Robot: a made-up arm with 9 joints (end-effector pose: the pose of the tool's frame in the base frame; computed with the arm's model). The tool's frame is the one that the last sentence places.
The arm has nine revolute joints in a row. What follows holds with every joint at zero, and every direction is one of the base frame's.
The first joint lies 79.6 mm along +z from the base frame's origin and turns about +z.
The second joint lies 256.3 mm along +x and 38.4 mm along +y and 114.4 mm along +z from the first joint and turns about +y.
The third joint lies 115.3 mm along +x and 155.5 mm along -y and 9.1 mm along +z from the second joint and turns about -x.
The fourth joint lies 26 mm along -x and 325.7 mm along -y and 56.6 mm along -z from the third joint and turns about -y.
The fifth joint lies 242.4 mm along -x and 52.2 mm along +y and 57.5 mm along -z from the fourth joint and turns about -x.
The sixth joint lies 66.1 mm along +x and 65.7 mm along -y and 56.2 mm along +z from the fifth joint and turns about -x.
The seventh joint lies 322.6 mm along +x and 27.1 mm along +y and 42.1 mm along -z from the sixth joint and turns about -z.
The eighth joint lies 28 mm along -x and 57.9 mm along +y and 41.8 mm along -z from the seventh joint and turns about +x.
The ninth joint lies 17 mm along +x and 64.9 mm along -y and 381.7 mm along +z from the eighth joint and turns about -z.
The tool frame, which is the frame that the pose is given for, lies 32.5 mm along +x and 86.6 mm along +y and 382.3 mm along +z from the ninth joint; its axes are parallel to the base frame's.
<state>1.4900 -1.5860 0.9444 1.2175 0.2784 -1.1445 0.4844 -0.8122 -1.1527</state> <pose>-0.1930 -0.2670 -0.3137 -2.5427 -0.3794 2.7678</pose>
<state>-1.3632 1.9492 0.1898 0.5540 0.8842 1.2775 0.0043 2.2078 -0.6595</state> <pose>-0.1699 -1.0724 0.1355 1.3057 0.8117 0.1300</pose>
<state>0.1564 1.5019 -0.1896 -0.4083 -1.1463 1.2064 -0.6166 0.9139 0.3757</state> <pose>0.3347 -0.7835 -0.4865 -2.8523 0.8169 2.5780</pose>
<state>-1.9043 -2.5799 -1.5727 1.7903 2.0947 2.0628 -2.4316 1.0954 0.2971</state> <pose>-0.7589 -0.6582 0.6258 1.1619 0.1839 -0.9765</pose>
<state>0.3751 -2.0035 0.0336 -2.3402 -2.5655 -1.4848 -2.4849 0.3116 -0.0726</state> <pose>0.2233 0.1502 -0.4057 2.4914 0.1555 -2.4660</pose>
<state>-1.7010 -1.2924 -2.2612 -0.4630 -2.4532 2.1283 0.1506 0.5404 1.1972</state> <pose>0.1803 -1.0113 0.3528 1.6263 0.1085 -0.1180</pose>
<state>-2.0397 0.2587 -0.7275 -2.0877 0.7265 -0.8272 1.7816 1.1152 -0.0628</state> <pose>-0.7095 -0.5779 0.0771 -1.2534 0.5419 2.5770</pose>
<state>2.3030 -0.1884 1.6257 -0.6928 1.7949 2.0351 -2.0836 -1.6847 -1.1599</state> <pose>0.0483 -0.0994 -0.1236 -2.2469 0.2108 -3.0440</pose>
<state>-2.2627 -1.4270 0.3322 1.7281 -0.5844 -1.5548 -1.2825 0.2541 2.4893</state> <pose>-0.3756 0.7857 0.7178 -0.6140 -0.7252 -0.5310</pose>
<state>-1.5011 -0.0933 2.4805 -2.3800 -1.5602 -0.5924 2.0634 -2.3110 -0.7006</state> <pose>-0.7135 0.1149 0.4200 1.7593 0.9896 -1.7663</pose>
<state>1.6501 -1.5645 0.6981 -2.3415 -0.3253 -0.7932 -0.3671 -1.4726 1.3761</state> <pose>0.4489 0.6469 0.8578 -0.4838 -0.1451 -0.1585</pose>
